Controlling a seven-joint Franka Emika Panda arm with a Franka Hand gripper.
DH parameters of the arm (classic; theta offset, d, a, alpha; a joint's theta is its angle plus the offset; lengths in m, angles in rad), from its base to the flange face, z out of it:
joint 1: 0 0.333 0 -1.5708
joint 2: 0 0 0 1.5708
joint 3: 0 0.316 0.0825 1.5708
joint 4: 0 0 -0.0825 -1.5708
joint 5: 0 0.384 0 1.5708
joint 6: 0 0 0.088 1.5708
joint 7: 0 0.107 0 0
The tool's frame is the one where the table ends.
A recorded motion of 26 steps. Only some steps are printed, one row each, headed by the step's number.
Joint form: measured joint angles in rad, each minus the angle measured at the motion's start. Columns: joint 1, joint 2, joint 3, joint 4, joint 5, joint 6, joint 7.
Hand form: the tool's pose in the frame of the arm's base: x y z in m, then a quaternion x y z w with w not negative. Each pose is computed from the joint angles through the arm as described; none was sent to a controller.
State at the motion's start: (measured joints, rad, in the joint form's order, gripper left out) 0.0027 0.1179 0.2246 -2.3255 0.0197 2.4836 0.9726
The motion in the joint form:
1: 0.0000 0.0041 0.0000 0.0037 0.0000 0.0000 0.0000
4: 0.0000 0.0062 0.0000 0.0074 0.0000 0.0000 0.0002
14: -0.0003 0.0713 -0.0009 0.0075 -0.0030 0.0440 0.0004
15: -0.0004 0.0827 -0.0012 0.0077 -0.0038 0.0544 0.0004
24: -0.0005 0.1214 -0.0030 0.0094 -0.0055 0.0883 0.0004
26: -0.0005 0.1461 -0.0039 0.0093 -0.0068 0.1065 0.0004
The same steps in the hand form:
1: 0.5091 0.1179 0.2936 -0.92775 0.37208 -0.00646 0.02832
4: 0.5103 0.1182 0.2940 -0.92767 0.37220 -0.00701 0.02898
14: 0.5115 0.1183 0.2647 -0.92739 0.37300 0.00428 0.02825
15: 0.5119 0.1183 0.2599 -0.92731 0.37315 0.00501 0.02885
24: 0.5131 0.1180 0.2437 -0.92675 0.37434 0.00776 0.03092
26: 0.5127 0.1179 0.2326 -0.92650 0.37485 0.01141 0.03091

